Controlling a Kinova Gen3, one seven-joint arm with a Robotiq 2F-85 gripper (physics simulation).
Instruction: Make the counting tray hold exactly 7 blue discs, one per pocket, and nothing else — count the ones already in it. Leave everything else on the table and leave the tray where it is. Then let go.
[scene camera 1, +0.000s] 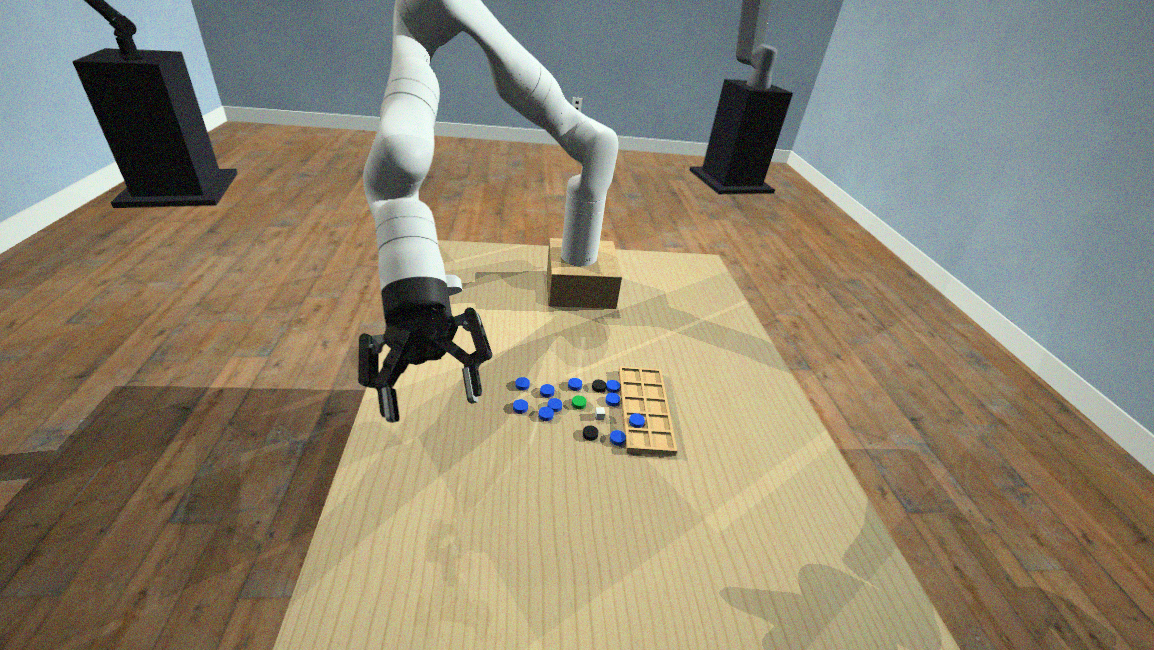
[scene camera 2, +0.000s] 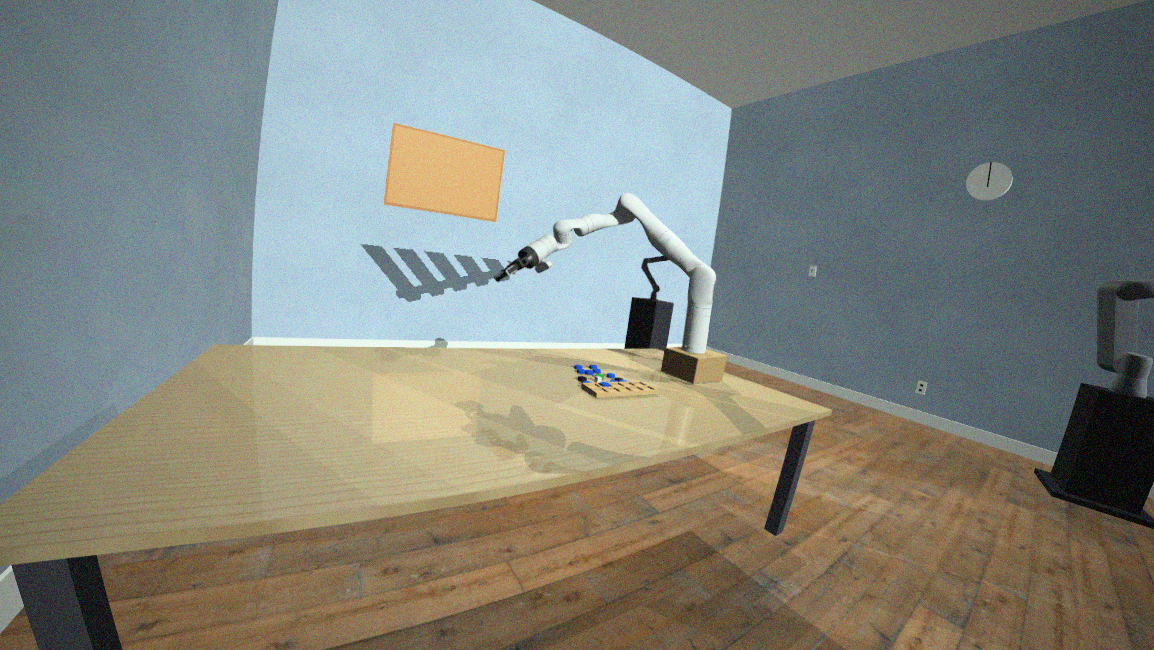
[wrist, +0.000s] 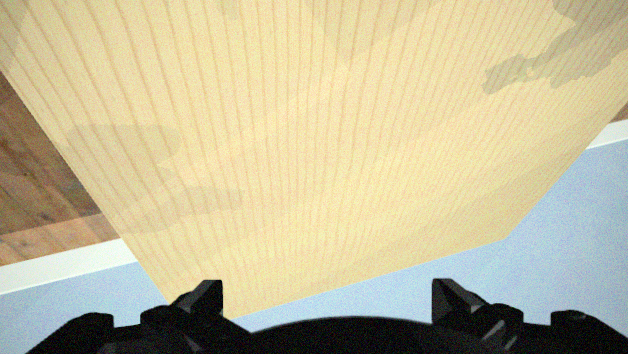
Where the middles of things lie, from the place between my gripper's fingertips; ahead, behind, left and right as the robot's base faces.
The wooden counting tray (scene camera 1: 642, 390) is 400 mm to the left of my hand, 290 mm below it and 210 mm behind it.
